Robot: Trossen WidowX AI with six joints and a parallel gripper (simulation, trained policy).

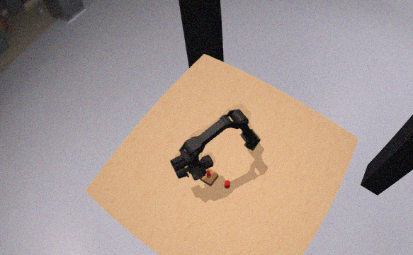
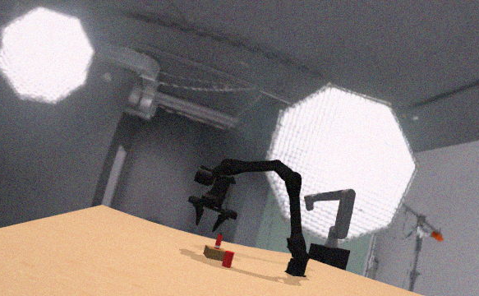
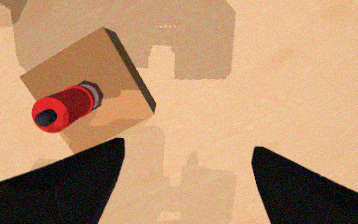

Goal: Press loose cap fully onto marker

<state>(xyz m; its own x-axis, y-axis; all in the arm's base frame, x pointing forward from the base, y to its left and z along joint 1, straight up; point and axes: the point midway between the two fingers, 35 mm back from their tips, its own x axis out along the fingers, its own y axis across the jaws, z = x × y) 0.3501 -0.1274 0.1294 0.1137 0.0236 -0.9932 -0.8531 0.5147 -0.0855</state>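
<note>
My gripper tip is 5 cm past the red marker, 5 cm to the right of it and 2 cm above it. The rest, counted from my gripper tip: red cap 7 cm behind, 16 cm to the left, 7 cm below; then wooden holder block 5 cm behind, 5 cm to the left, 8 cm below.
</note>
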